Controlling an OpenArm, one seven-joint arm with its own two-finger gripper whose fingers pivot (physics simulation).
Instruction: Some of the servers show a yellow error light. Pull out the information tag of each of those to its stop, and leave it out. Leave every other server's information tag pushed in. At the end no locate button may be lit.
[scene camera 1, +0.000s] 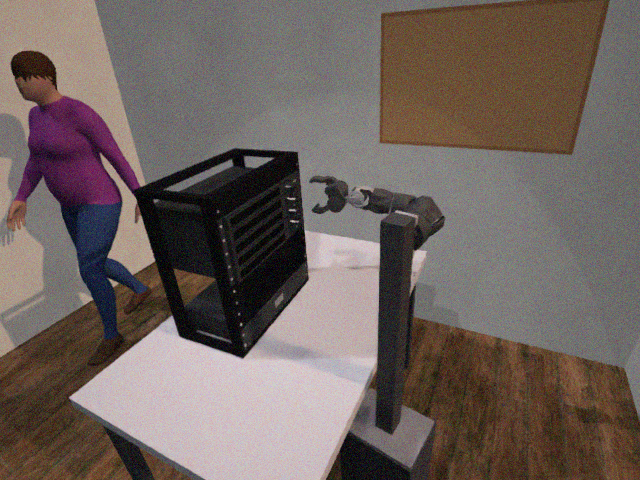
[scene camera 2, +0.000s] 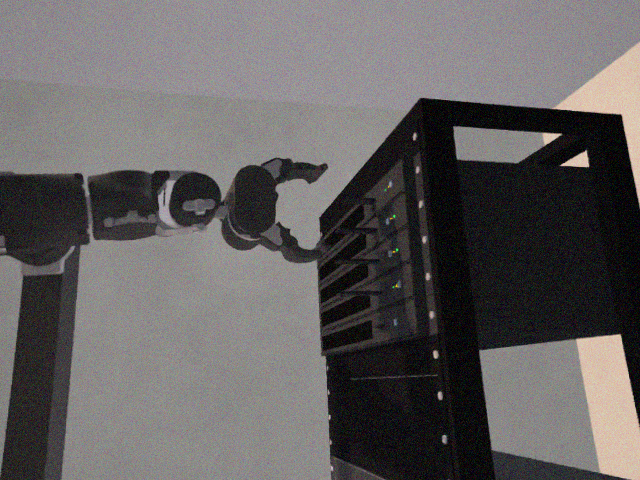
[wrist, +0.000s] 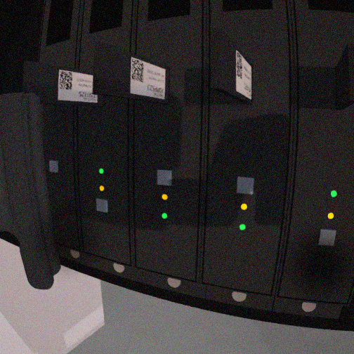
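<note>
My gripper (scene camera 1: 314, 194) (scene camera 2: 321, 209) is open and empty in front of the upper part of the black rack (scene camera 1: 227, 289) (scene camera 2: 449, 248). One finger shows at the left of the wrist view. Five servers show there side by side. Four have a green and a yellow or amber light (wrist: 101, 188) (wrist: 164, 197) (wrist: 244, 206) (wrist: 330, 216). Their tags stick out: three show white labels (wrist: 77, 86) (wrist: 148, 78) (wrist: 243, 75), and a dark tag (wrist: 345, 80) is at the right edge. The leftmost server's locate button (wrist: 53, 166) shows without lights beside it. Whether any button is lit is unclear.
The rack stands on a white table (scene camera 1: 206, 413). The arm's dark column (scene camera 1: 395, 320) stands at the table's edge. A person in a purple top (scene camera 1: 77, 149) is behind the table, at the left. A cork board (scene camera 1: 491, 77) hangs on the wall.
</note>
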